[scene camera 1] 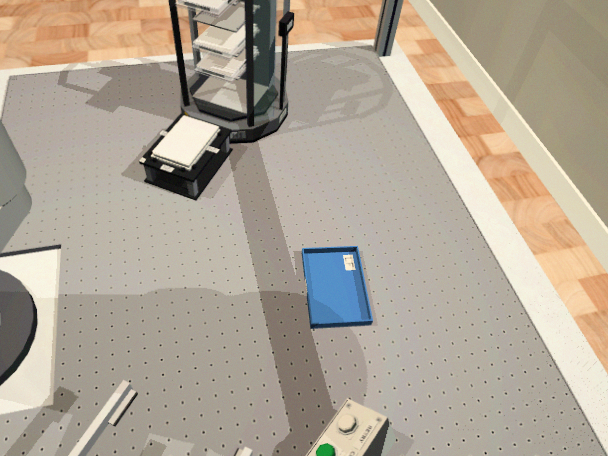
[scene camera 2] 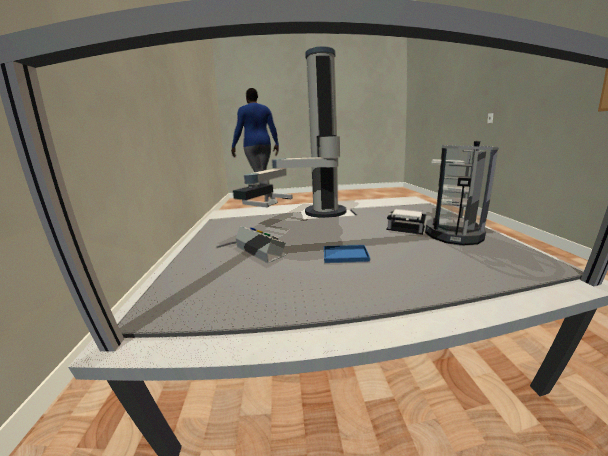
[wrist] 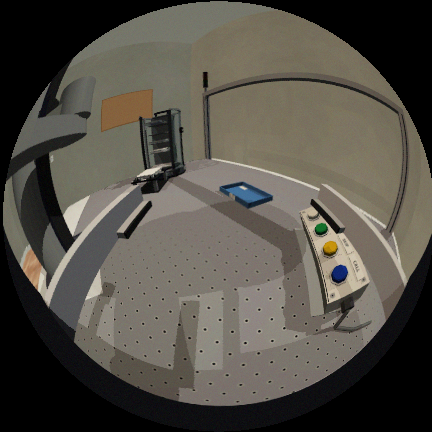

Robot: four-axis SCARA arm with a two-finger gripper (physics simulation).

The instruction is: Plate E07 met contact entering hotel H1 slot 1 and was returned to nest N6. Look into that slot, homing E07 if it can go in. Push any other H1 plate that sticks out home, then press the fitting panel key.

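Pixels of known places: gripper, fingertip midpoint: [scene camera 1: 186,416] [scene camera 2: 280,200] [wrist: 234,190]; arm's base at its link origin: [scene camera 2: 325,211].
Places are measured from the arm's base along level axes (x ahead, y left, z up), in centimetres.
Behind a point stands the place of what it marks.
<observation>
My gripper [scene camera 1: 184,425] @(x 36.4, y -26.0, z 16.9 cm) [scene camera 2: 281,200] @(x 36.4, y -26.0, z 16.9 cm) [wrist: 234,190] @(x 36.4, y -26.0, z 16.9 cm) is open and empty, above the bench on the panel's side, away from the hotel. A white plate [scene camera 1: 186,141] @(x 41.3, y 30.3, z 8.7 cm) [scene camera 2: 407,214] @(x 43.1, y 30.1, z 8.5 cm) [wrist: 151,172] @(x 41.4, y 26.5, z 8.6 cm) lies flat on the black nest [scene camera 1: 170,175] @(x 37.0, y 28.3, z 1.8 cm) [scene camera 2: 406,226] @(x 40.6, y 31.6, z 1.8 cm) beside the hotel [scene camera 1: 255,131] @(x 56.3, y 36.0, z 4.2 cm) [scene camera 2: 456,237] @(x 63.6, y 41.4, z 4.2 cm) [wrist: 143,140] @(x 45.1, y 56.0, z 23.9 cm); its label is unreadable. Several plates sit in the hotel; one high plate [scene camera 2: 437,161] @(x 51.0, y 37.6, z 32.5 cm) juts out past the post. The slot's inside is hidden. The key panel [scene camera 2: 262,245] @(x 60.3, y -33.3, z 6.7 cm) [wrist: 356,287] @(x 43.7, y -41.7, z 8.5 cm) has white [scene camera 1: 347,424] @(x 56.7, y -29.1, z 8.4 cm) [wrist: 313,214] @(x 56.0, y -29.1, z 8.1 cm), green [wrist: 321,229] @(x 52.1, y -32.1, z 8.2 cm), yellow [wrist: 330,248] @(x 48.4, y -35.1, z 8.2 cm) and blue [wrist: 339,273] @(x 44.6, y -38.1, z 8.2 cm) keys.
A blue tray [scene camera 1: 332,287] @(x 62.6, y -4.1, z 1.5 cm) [scene camera 2: 346,253] @(x 61.9, y -3.4, z 1.5 cm) [wrist: 246,194] @(x 63.3, y -4.7, z 1.5 cm) lies between panel and hotel. The arm's column [scene camera 2: 322,100] @(x 7.7, y -1.1, z 62.5 cm) stands at the bench's far edge in scene camera 2. Frame posts [scene camera 1: 388,27] @(x 97.8, y 66.0, z 8.9 cm) [scene camera 2: 62,200] @(x 98.2, y -65.9, z 34.6 cm) rise at the corners. A person [scene camera 2: 256,125] stands behind the bench.
</observation>
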